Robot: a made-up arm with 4 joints. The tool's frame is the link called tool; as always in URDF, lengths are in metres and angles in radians. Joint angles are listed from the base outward.
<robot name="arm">
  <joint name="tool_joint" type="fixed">
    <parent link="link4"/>
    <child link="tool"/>
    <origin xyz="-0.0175 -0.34 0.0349"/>
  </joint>
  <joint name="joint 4" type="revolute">
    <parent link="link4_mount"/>
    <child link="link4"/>
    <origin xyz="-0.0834 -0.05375 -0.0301"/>
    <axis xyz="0 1 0"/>
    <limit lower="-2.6" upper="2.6"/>
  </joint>
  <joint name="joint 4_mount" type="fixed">
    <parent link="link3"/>
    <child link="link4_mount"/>
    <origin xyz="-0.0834 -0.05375 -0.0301"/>
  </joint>
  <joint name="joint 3" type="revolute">
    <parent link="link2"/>
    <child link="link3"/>
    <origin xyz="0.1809 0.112 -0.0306"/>
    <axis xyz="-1 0 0"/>
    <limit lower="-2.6" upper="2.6"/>
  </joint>
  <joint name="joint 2" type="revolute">
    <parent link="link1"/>
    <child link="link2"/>
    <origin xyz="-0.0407 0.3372 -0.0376"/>
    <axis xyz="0 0 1"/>
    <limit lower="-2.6" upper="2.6"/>
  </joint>
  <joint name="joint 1" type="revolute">
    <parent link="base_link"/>
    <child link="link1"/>
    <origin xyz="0 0 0.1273"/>
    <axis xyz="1 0 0"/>
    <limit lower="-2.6" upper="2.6"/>
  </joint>
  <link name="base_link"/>
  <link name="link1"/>
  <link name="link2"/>
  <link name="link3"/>
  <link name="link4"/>
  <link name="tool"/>
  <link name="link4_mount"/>
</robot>
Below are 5 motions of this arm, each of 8 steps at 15 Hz.
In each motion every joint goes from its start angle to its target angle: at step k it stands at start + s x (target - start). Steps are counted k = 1, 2, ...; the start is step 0. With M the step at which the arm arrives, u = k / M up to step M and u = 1 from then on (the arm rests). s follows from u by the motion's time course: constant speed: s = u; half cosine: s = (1 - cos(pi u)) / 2; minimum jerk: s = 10 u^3 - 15 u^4 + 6 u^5.
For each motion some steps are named. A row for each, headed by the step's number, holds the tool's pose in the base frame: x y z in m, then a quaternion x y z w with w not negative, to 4 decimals.
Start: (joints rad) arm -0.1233 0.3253 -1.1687 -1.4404
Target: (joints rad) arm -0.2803 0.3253 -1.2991 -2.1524
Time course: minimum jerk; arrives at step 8
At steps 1, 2, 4, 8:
1: -0.0639 0.2685 -0.4197 0.4540 -0.4945 -0.2304 0.7045
2: -0.0653 0.2677 -0.4263 0.4450 -0.5154 -0.2446 0.6903
4: -0.0700 0.2626 -0.4558 0.3988 -0.6050 -0.3049 0.6181
8: -0.0722 0.2523 -0.4912 0.3288 -0.7037 -0.3694 0.5102

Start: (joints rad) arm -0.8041 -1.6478 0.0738 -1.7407
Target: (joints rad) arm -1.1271 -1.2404 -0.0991 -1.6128
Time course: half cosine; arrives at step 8
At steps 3, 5, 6, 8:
3: -0.3783 0.0988 -0.2263 -0.6816 -0.6817 -0.1685 0.2059
5: -0.3691 0.0046 -0.2072 -0.6467 -0.7217 -0.0988 0.2264
6: -0.3624 -0.0329 -0.1946 -0.6324 -0.7341 -0.0682 0.2376
8: -0.3551 -0.0652 -0.1811 -0.6200 -0.7429 -0.0402 0.2490

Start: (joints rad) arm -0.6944 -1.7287 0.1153 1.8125
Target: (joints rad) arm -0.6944 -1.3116 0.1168 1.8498
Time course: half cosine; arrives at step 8
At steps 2, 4, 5, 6, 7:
2: -0.3826 0.2008 -0.1284 0.3971 0.3574 -0.6450 0.5463
4: -0.3762 0.1621 -0.0966 0.3495 0.4084 -0.6289 0.5617
5: -0.3696 0.1416 -0.0797 0.3228 0.4352 -0.6191 0.5684
6: -0.3624 0.1245 -0.0656 0.2997 0.4574 -0.6101 0.5733
7: -0.3567 0.1134 -0.0564 0.2841 0.4720 -0.6038 0.5761

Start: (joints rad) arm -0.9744 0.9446 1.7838 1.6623
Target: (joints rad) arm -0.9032 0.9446 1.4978 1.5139
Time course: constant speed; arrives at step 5
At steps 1, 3, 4, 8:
1: -0.1225 0.5747 -0.0296 -0.9017 0.0298 -0.3432 0.2615
3: -0.0831 0.5611 0.0105 -0.9047 0.0784 -0.2997 0.2927
4: -0.0635 0.5520 0.0291 -0.9041 0.1018 -0.2770 0.3090
8: -0.0440 0.5415 0.0464 -0.9022 0.1244 -0.2539 0.3258

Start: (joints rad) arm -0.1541 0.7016 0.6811 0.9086
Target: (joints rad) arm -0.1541 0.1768 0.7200 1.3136
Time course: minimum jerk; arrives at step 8
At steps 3, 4, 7, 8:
3: 0.1209 0.1719 0.2994 -0.4738 0.3643 0.0387 0.8008
4: 0.0991 0.1569 0.3034 -0.4543 0.4185 -0.0351 0.7856
7: 0.0473 0.1319 0.3102 -0.3884 0.5281 -0.1856 0.7320
8: 0.0455 0.1312 0.3103 -0.3857 0.5315 -0.1903 0.7298

